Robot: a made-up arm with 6 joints. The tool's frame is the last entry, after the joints.
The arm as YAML. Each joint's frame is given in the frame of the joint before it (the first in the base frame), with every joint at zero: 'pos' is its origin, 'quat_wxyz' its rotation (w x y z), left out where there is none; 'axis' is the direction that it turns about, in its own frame. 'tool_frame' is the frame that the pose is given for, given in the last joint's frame.
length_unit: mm
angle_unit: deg
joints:
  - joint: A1
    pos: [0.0, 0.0, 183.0]
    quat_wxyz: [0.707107, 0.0, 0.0, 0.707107]
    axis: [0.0, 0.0, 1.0]
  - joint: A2
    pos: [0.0, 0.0, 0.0]
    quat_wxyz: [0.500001, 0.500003, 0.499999, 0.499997]
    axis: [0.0, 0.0, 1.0]
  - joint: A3
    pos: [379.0, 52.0, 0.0]
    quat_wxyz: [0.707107, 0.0, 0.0, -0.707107]
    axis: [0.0, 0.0, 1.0]
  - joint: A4
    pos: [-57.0, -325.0, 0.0]
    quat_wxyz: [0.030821, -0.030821, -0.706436, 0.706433]
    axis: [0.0, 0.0, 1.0]
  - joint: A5
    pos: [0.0, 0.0, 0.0]
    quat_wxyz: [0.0, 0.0, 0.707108, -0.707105]
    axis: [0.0, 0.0, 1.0]
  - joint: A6
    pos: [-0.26, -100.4, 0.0]
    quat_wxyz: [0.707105, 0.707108, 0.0, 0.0]
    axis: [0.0, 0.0, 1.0]
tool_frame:
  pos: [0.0, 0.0, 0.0]
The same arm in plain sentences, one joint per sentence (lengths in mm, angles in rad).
The arm has six revolute joints in a row. What follows holds with every joint at zero, and every direction is one of the base frame's.
Joint 1 sits 183 mm along +z from the base frame's origin and turns about +z.
Joint 2 sits at the same point as joint 1 and turns about +y.
Joint 3 sits 379 mm along -x and 52 mm along +z from joint 2 and turns about +y.
Joint 4 sits 325 mm along +x and 57 mm along +z from joint 3 and turns about the direction (0.9962, 0, 0.0871).
Joint 5 sits at the same point as joint 4 and turns about +y.
Joint 6 sits 100 mm along +x and 9 mm along +z from joint 5 and turns about the direction (0.9962, 0, 0.0871).
The tool frame, which is the frame that the pose is given for, sits at the same point as joint 6; its axes are the base frame's turned by roll 0, pitch 1.4836 and yaw -0.0001 rad (as in URDF: about the fixed x, then y, then z).

